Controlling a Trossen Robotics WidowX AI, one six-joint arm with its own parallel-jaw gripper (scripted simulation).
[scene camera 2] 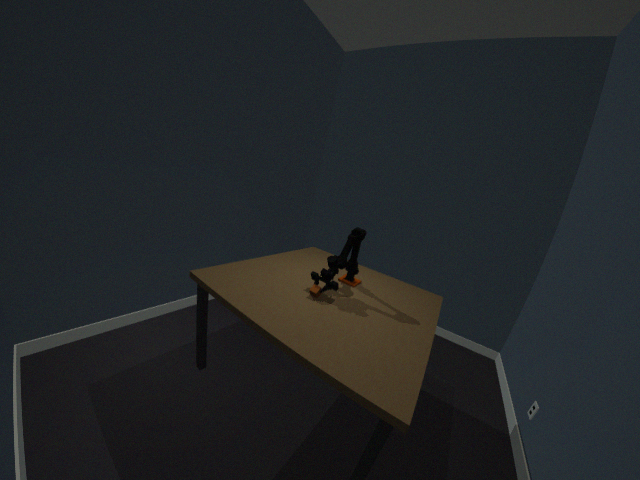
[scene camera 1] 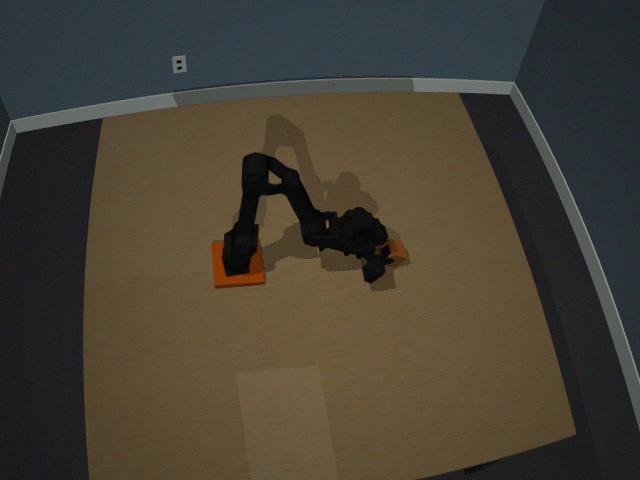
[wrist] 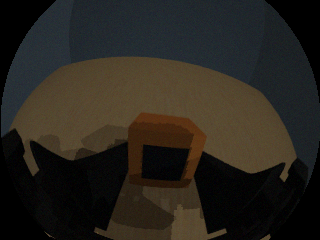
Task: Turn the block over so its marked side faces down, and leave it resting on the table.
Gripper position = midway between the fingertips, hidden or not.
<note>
I see my gripper (scene camera 1: 391,252) and a block (wrist: 163,151).
My gripper is seen too in the wrist view (wrist: 163,150).
</note>
